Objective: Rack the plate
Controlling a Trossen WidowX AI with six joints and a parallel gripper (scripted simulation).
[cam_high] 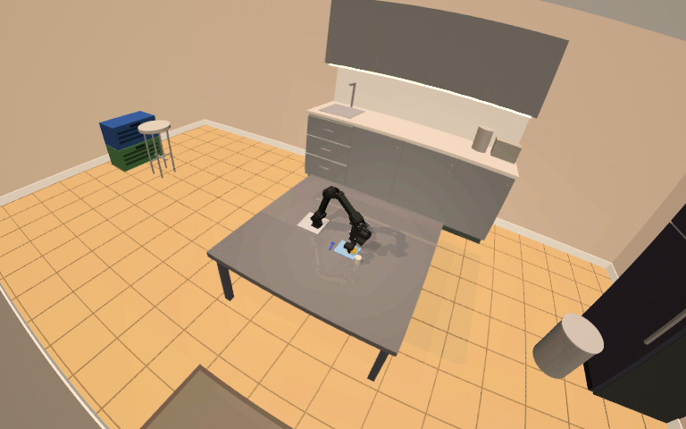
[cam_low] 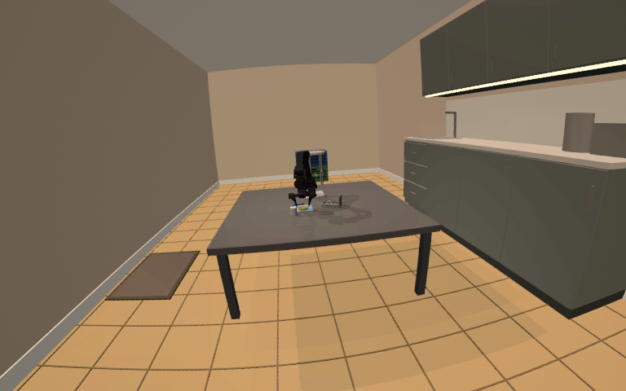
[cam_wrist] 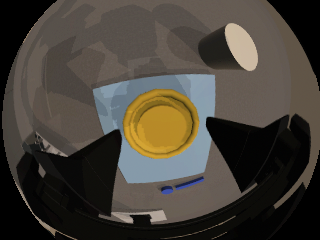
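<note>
My gripper tip is now 1 cm above the orange plate. Also, from my gripper tip: grey dish rack: 21 cm to the left, 6 cm behind; then blue utensil: 14 cm behind, 3 cm to the right, 2 cm below; then beige cup: 8 cm ahead, 6 cm to the right.
</note>
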